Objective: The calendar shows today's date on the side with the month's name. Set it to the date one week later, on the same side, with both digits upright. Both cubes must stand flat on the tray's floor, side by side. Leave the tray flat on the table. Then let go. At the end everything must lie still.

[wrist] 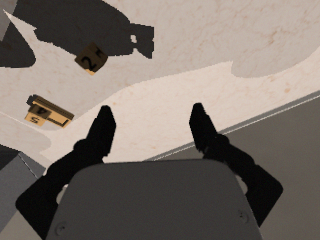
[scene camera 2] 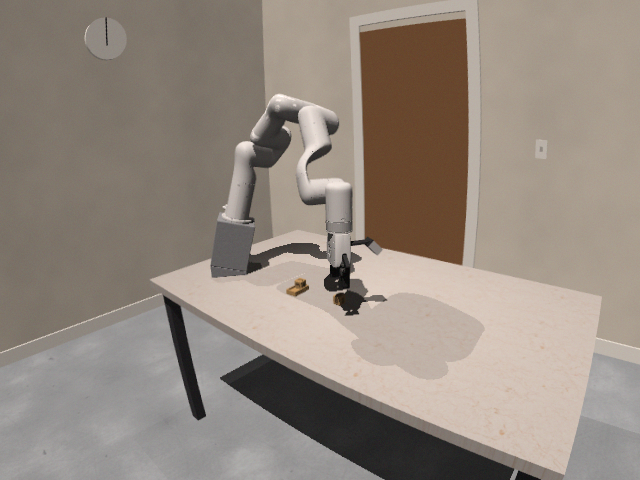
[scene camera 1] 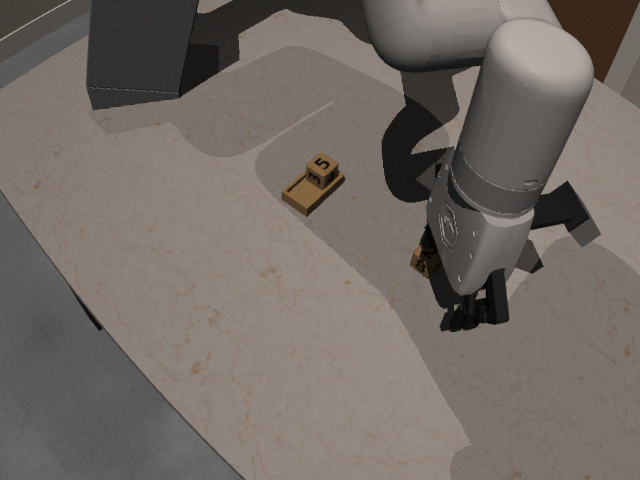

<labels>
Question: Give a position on a wooden tray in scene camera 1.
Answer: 302, 195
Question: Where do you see a wooden cube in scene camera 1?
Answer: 321, 171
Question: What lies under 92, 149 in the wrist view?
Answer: My gripper.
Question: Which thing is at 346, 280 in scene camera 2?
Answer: My gripper.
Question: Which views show my gripper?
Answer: The wrist view, scene camera 2 and scene camera 1: all of them.
</labels>
